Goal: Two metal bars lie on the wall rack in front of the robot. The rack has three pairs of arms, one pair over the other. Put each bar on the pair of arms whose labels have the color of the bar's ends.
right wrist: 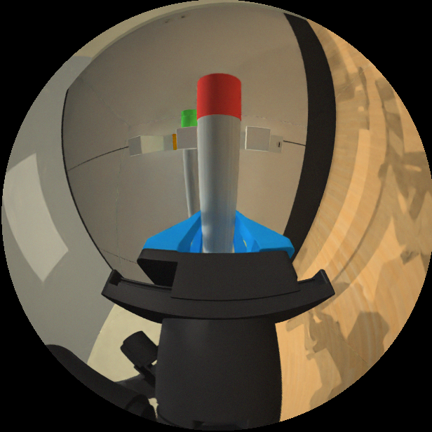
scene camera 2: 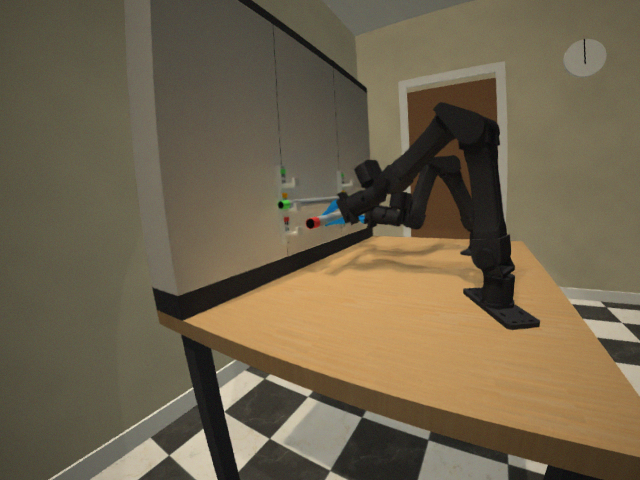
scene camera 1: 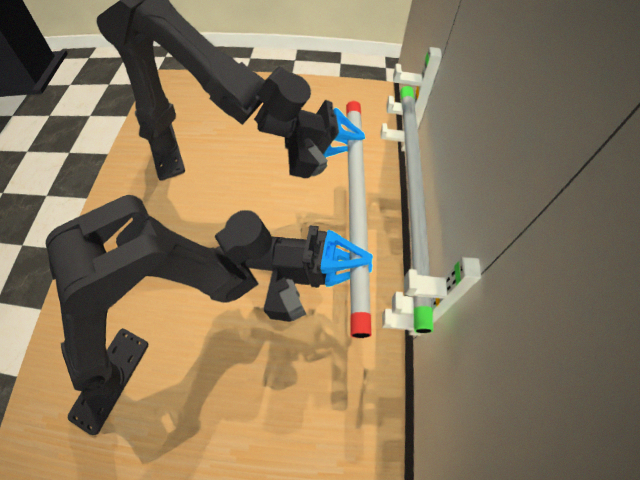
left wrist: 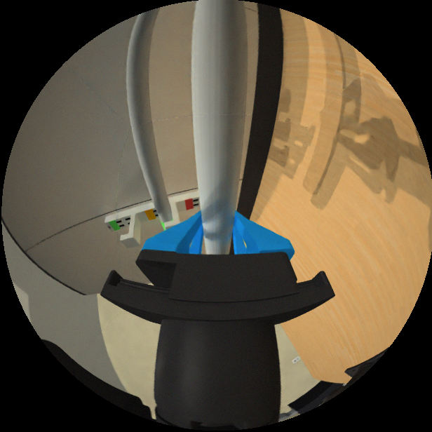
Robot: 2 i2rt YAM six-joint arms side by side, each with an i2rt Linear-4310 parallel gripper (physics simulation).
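Where they show: left gripper, fingertip midpoint: [scene camera 2: 323, 221] [scene camera 1: 360, 141]; right gripper, fingertip midpoint: [scene camera 1: 372, 263]; left arm's base at its link origin: [scene camera 2: 496, 307] [scene camera 1: 165, 149]; right arm's base at its link origin: [scene camera 1: 109, 380].
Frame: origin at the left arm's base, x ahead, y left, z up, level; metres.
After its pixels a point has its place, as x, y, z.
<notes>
The red-ended bar [scene camera 1: 357, 206] @(0.300, -0.469, 0.197) [left wrist: 220, 100] [right wrist: 218, 165] is held level, away from the rack on the robot's side. My left gripper [scene camera 1: 356, 142] @(0.386, -0.319, 0.175) [left wrist: 217, 214] is shut on it near its upper end in scene camera 1. My right gripper [scene camera 1: 364, 262] @(0.277, -0.569, 0.186) [right wrist: 217, 214] is shut on it nearer its lower end. The green-ended bar [scene camera 1: 417, 196] @(0.377, -0.515, 0.246) [scene camera 2: 312, 200] @(0.424, -0.408, 0.239) [left wrist: 140, 100] rests on the middle, orange-labelled pair of rack arms. The rack's top arms [scene camera 1: 426, 285] @(0.286, -0.662, 0.297) [scene camera 2: 289, 182], labelled green, and bottom arms [scene camera 2: 293, 231] @(0.481, -0.299, 0.149), labelled red, hold no bar. In scene camera 2 the held bar's red end [scene camera 2: 313, 223] @(0.410, -0.220, 0.179) appears between middle and bottom arm height.
The grey wall panel [scene camera 1: 542, 310] @(0.287, -0.756, 0.456) [scene camera 2: 217, 155] @(0.629, -0.119, 0.373) stands behind the rack, with a black strip [scene camera 1: 408, 392] @(0.279, -0.769, 0.025) along its foot. The wooden table [scene camera 1: 258, 439] @(0.001, -0.734, 0.000) [scene camera 2: 361, 320] @(0.302, 0.021, 0.000) lies below the bars and arms. The white rack arms stick out from the panel at both ends.
</notes>
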